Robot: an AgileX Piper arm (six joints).
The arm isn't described. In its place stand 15 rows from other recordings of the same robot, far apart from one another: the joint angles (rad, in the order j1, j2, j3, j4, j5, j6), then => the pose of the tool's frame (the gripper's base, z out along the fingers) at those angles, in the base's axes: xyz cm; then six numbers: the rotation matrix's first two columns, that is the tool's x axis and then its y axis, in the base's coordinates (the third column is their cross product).
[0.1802 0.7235 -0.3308 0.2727 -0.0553 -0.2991] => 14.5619 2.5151 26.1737 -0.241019 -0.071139 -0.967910 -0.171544 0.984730 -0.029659
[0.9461 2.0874 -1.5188 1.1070 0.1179 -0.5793] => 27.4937 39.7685 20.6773 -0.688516 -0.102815 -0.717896 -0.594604 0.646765 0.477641
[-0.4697 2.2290 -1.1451 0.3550 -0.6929 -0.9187] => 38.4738 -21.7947 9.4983 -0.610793 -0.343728 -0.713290 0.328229 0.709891 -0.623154
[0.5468 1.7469 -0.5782 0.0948 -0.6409 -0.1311] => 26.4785 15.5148 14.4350 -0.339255 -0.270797 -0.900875 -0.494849 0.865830 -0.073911
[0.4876 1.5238 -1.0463 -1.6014 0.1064 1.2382] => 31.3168 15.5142 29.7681 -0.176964 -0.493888 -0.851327 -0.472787 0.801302 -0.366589
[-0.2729 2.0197 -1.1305 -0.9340 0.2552 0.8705] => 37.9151 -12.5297 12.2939 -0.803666 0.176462 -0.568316 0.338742 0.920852 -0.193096
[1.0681 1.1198 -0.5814 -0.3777 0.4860 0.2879] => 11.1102 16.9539 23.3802 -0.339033 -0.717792 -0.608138 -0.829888 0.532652 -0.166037
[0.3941 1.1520 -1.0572 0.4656 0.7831 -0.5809] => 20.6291 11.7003 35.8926 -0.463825 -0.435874 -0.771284 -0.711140 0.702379 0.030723
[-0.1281 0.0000 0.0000 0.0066 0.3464 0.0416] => 5.3029 -0.6625 18.2033 -0.247904 0.080116 -0.965466 0.137606 0.989382 0.046767
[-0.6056 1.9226 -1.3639 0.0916 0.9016 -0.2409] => 32.0208 -21.3768 19.1528 -0.893946 0.397019 -0.207935 0.399284 0.916239 0.032831
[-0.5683 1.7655 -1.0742 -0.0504 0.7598 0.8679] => 27.6533 -18.0333 17.9263 -0.153915 0.974389 -0.163939 0.975870 0.175913 0.129355
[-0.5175 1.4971 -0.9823 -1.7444 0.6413 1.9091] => 25.6146 -20.7511 30.1819 -0.145410 0.196699 -0.969621 0.913723 0.402548 -0.055365
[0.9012 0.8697 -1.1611 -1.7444 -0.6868 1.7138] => 4.3126 14.6047 49.3562 0.224854 0.183480 -0.956962 -0.974215 0.023593 -0.224384
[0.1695 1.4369 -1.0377 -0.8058 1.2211 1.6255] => 26.4176 -1.7358 28.6064 -0.284752 0.666529 -0.688952 0.928362 0.370840 -0.024933
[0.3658 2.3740 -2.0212 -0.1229 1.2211 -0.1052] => 45.7192 16.3899 15.6652 -0.869390 -0.489336 -0.068635 -0.478987 0.868703 -0.126197
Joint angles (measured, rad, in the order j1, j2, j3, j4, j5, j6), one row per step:
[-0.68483, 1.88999, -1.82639, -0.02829, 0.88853, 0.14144]
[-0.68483, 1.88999, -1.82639, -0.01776, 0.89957, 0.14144]
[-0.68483, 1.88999, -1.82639, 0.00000, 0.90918, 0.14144]
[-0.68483, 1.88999, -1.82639, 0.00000, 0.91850, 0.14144]
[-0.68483, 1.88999, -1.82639, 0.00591, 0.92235, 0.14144]
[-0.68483, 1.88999, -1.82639, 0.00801, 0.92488, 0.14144]
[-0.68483, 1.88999, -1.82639, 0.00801, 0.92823, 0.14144]
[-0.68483, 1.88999, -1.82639, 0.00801, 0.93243, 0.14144]
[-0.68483, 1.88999, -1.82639, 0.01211, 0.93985, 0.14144]
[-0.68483, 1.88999, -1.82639, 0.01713, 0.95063, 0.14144]
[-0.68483, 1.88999, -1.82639, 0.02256, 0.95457, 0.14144]
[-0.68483, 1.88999, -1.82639, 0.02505, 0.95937, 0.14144]
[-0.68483, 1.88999, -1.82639, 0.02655, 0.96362, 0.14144]
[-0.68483, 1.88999, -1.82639, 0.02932, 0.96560, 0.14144]
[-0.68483, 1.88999, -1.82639, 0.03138, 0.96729, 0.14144]
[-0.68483, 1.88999, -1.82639, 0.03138, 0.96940, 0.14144]
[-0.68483, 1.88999, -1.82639, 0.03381, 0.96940, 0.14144]
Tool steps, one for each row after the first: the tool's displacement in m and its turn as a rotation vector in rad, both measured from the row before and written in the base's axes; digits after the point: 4 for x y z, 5 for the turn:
[-0.0001, 0.0011, -0.0007, 0.01514, 0.00189, -0.00001]
[0.0003, 0.0014, -0.0006, 0.01983, -0.00379, 0.00033]
[-0.0005, 0.0004, -0.0005, 0.00590, 0.00722, 0.00000]
[0.0001, 0.0005, -0.0002, 0.00701, -0.00076, 0.00015]
[0.0000, 0.0002, -0.0001, 0.00323, 0.00063, 0.00007]
[-0.0002, 0.0002, -0.0002, 0.00212, 0.00259, 0.00003]
[-0.0002, 0.0002, -0.0002, 0.00266, 0.00325, 0.00003]
[-0.0002, 0.0006, -0.0004, 0.00787, 0.00316, 0.00017]
[-0.0004, 0.0008, -0.0006, 0.01070, 0.00518, 0.00028]
[0.0000, 0.0005, -0.0002, 0.00669, -0.00038, 0.00021]
[-0.0002, 0.0004, -0.0003, 0.00496, 0.00214, 0.00017]
[-0.0002, 0.0003, -0.0002, 0.00385, 0.00234, 0.00015]
[0.0000, 0.0003, -0.0001, 0.00340, -0.00022, 0.00012]
[0.0000, 0.0002, -0.0001, 0.00266, 0.00001, 0.00010]
[-0.0001, 0.0001, -0.0001, 0.00133, 0.00163, 0.00007]
[0.0001, 0.0001, 0.0000, 0.00188, -0.00154, 0.00006]

